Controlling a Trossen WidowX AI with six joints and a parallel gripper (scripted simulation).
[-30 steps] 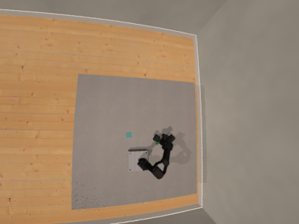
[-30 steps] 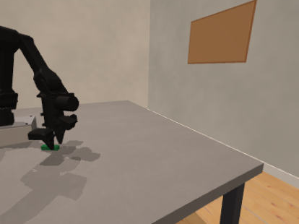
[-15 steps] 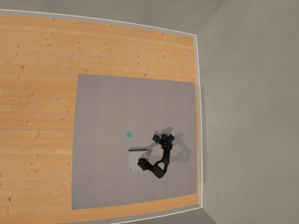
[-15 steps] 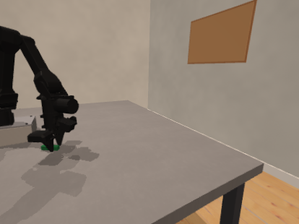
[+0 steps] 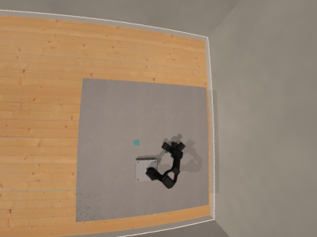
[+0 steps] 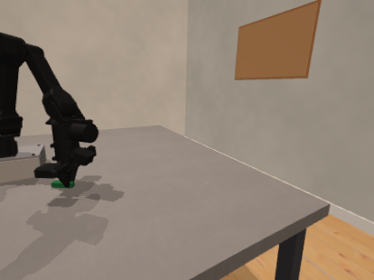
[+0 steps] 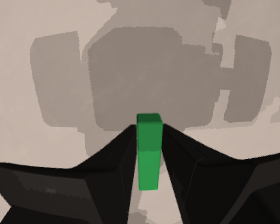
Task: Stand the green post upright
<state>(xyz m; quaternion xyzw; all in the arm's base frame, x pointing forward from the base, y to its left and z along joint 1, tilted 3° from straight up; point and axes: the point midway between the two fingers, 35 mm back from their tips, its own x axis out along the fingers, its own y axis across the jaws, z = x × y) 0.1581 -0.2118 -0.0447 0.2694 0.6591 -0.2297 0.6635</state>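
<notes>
The cyan circle lies 31 cm to the left of my hand, 10 cm ahead of it and 4 cm below it. Also, from my hand: green post: 3 cm below, 2 cm behind, 1 cm to the left.
</notes>
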